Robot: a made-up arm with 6 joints.
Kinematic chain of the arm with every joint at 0, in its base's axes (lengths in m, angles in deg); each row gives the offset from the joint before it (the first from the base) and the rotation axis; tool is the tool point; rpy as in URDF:
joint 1: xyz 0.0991 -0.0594 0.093 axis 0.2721 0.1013 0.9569
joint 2: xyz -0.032 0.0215 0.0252 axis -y
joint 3: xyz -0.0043 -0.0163 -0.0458 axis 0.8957 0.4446 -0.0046
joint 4: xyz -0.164 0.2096 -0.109 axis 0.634 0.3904 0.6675
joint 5: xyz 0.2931 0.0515 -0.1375 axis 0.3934 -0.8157 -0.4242
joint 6: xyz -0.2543 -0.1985 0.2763 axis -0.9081 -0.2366 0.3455
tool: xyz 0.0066 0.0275 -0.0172 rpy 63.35 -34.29 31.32
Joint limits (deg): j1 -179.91..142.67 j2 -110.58..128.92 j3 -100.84..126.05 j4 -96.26..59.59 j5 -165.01..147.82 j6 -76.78..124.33
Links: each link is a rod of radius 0.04 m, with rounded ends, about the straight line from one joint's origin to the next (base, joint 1, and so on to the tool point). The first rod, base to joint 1, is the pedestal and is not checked.
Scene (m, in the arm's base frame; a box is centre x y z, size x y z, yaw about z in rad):
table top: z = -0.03
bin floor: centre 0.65 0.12 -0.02 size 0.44 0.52 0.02 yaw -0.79
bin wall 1: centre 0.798 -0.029 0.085 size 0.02 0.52 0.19 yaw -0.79
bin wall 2: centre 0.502 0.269 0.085 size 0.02 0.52 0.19 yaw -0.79
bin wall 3: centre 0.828 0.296 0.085 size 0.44 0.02 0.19 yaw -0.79
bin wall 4: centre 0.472 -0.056 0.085 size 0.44 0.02 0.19 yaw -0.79
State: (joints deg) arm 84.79 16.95 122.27 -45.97 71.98 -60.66
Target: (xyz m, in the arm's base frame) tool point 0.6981 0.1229 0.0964
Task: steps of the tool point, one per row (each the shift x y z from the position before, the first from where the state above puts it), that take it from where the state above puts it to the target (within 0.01 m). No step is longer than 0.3 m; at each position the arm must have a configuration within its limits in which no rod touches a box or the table.
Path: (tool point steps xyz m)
1: 0.0524 -0.0143 -0.0909
2: 0.0394 0.0372 -0.1011
3: 0.0420 0.0868 -0.0645
4: 0.0486 0.1081 0.0081
5: 0.0367 0.0896 0.0916
6: 0.0463 0.1010 0.0691
7: 0.0664 0.0943 0.0511
8: 0.0981 0.0655 0.0350
9: 0.1308 0.0138 0.0146
10: 0.1462 -0.0577 -0.0131
11: 0.0000 0.0000 -0.2652

